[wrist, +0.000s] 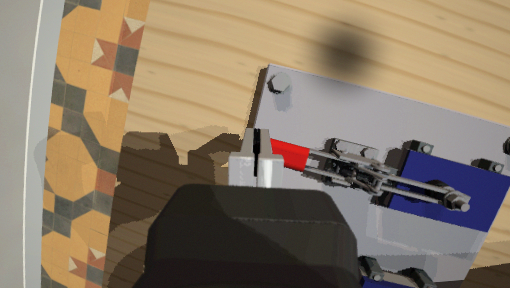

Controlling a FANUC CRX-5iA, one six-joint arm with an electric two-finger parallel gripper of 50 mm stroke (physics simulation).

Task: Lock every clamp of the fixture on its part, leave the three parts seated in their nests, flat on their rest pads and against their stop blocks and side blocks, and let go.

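Places are measured from the arm's base along level axes (x right, y ahead, z up), in millimetres.
Pixels of known places: gripper, fingertip midpoint: [256, 143].
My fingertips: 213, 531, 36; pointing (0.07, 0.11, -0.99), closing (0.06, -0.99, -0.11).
Note:
For each thing: its top centre in the pictures, then the offset to it from my fingertips, as dx, dy, dz. "spot": a spot on its surface instead. Level surfaces: height alone.
- grey fixture plate at a spot on its surface: [320, 105] spot: +32, -46, -35
- red handle at its top centre: [284, 156] -6, -21, +1
- clamp's linkage at a spot on its surface: [357, 172] spot: -12, -75, -2
- spindle at a spot on its surface: [456, 200] spot: -19, -142, +9
- second blue part at a spot on its surface: [385, 284] spot: -109, -124, -11
- hex bolt at its top centre: [280, 82] +46, -11, -28
- wooden table at its surface level: dz -50
My gripper [256, 143] is shut and empty, at the left edge of the grey fixture plate [320, 105]. Its right fingertip is right beside the red handle [292, 154] of a toggle clamp; whether they touch I cannot tell. The clamp's linkage [357, 172] stands right of the handle, and its arm reaches over a blue part [425, 170], with the spindle [456, 200] over that part. Whether the spindle presses on it I cannot tell. Dark blocks [419, 147] [488, 166] stand along the part's upper edge. A second blue part [385, 284] shows partly at the bottom; its clamp and the third part are hidden or out of view.
A hex bolt [279, 82] stands at the plate's upper left corner. More dark blocks [371, 268] [420, 278] stand by the second part. The wooden table [200, 60] surrounds the plate, with patterned floor tiles [75, 165] beyond its left edge. The dark gripper body hides the lower middle.

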